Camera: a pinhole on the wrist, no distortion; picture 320 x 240 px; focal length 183.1 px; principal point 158.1 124.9 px. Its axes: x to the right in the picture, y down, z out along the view. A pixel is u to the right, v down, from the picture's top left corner.
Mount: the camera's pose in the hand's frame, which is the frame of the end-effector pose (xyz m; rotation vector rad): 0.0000 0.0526 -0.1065 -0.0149 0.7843 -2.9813
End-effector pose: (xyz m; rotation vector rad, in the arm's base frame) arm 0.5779 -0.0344 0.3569 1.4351 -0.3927 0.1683
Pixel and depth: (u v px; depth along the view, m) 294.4 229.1 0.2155
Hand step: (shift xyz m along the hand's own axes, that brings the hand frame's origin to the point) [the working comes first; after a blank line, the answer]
In the camera's frame: 0.1604 0.1226 0.2155

-0.1482 -0.1694 0.0199
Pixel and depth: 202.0 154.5 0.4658
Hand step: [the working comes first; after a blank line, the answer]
In the camera's frame: 0.1117 0.0753 0.4658

-0.0961 -0.2483 0.2614
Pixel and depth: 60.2 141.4 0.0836
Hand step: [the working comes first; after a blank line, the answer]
In the camera's frame: -0.0447 0.0075 0.0836

0.0471 0.0076 -0.0372
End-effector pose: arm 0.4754 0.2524 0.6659 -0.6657 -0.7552 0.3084
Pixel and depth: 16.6 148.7 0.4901
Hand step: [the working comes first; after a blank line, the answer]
In the camera's frame: -0.3788 0.0637 0.4901

0.3934 -0.2211 0.2910
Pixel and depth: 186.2 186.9 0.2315
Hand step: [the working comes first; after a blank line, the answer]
In the camera's frame: 0.0355 0.0784 0.2315

-0.0256 -0.1314 0.0563
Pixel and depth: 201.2 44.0 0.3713
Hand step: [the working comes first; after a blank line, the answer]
In the camera's frame: 0.0874 -0.1641 0.3713

-0.0871 0.0075 0.2970
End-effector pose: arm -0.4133 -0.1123 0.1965 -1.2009 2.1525 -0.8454
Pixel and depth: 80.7 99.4 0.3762
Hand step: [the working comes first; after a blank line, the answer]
In the camera's frame: -0.1590 -0.0524 0.3762

0.1650 -0.0773 0.2477
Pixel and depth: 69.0 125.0 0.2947
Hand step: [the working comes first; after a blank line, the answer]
In the camera's frame: -0.1434 0.0002 0.2947

0.1503 -0.0838 0.1508
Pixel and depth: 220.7 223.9 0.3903
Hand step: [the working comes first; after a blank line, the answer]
In the camera's frame: 0.1334 0.2110 0.3903

-0.1122 -0.3305 0.1287
